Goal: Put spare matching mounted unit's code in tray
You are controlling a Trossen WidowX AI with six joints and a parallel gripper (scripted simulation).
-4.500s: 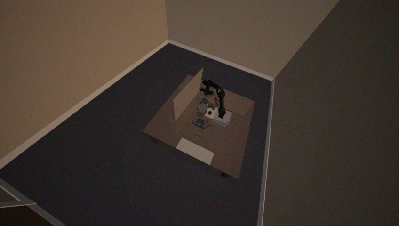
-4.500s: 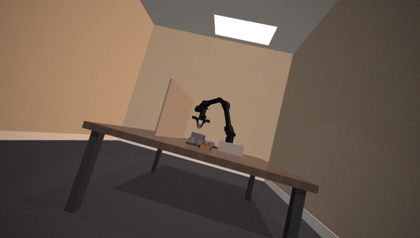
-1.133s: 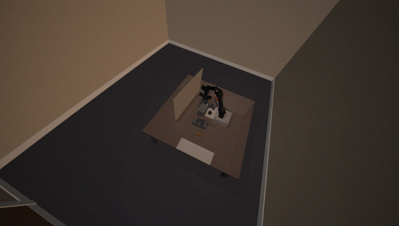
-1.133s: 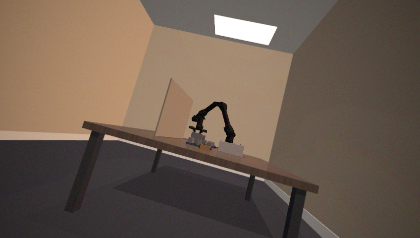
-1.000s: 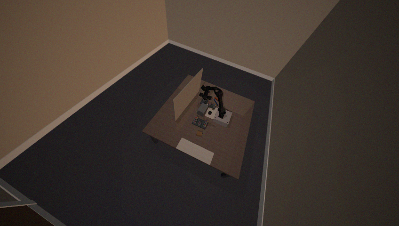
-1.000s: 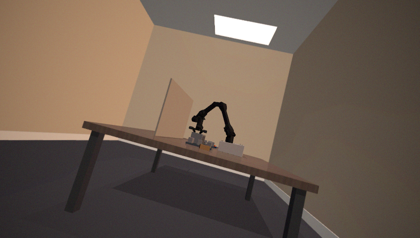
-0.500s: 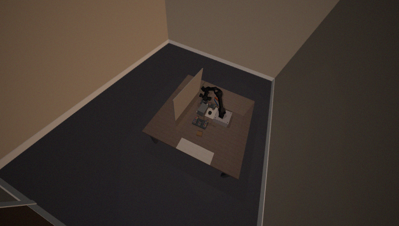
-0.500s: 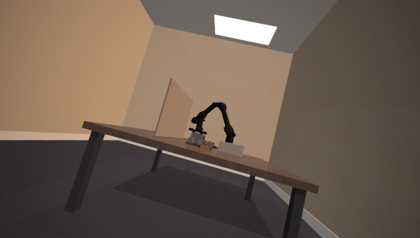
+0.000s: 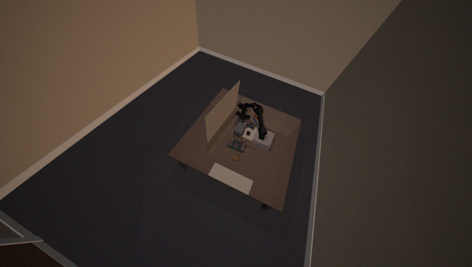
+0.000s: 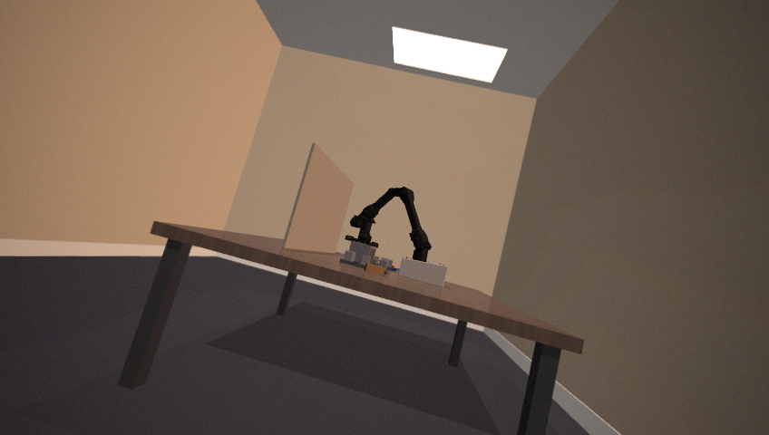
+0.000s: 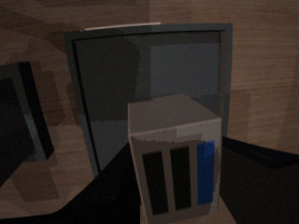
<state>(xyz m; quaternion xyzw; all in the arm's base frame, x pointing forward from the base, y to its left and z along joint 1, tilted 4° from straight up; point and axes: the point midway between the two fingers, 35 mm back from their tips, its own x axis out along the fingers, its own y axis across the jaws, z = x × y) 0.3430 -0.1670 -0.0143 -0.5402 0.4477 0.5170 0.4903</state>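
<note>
Right now the grey spare block is 2 cm above my gripper tip. The rest, counted from my gripper tip: grey mounted unit: 6 cm behind, 20 cm to the left, 3 cm above; then blue pen: 17 cm behind, 10 cm to the right, 2 cm below; then grey-blue tray: 2 cm below.
</note>
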